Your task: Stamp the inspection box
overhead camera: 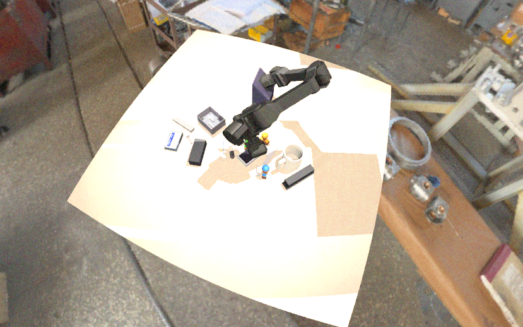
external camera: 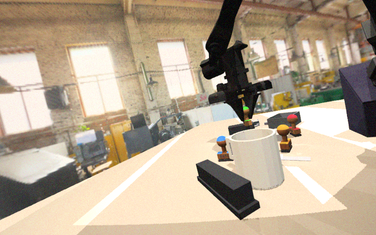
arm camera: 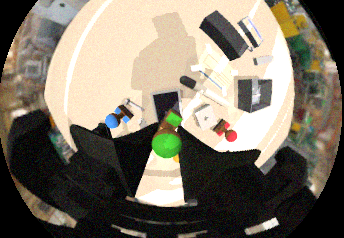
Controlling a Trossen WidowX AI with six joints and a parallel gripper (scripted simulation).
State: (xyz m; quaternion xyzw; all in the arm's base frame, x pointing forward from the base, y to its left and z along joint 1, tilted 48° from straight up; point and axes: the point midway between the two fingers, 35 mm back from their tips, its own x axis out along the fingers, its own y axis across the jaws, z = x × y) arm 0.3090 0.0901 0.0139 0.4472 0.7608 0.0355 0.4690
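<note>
The dark square ink pad is 80 mm below my gripper tip. The rest, counted from my gripper tip: dark marker: 80 mm to the right, 80 mm below; then green-knobbed stamp: right at my gripper tip; then orange-topped stamp: 90 mm behind, 70 mm below, 30 mm to the left.
</note>
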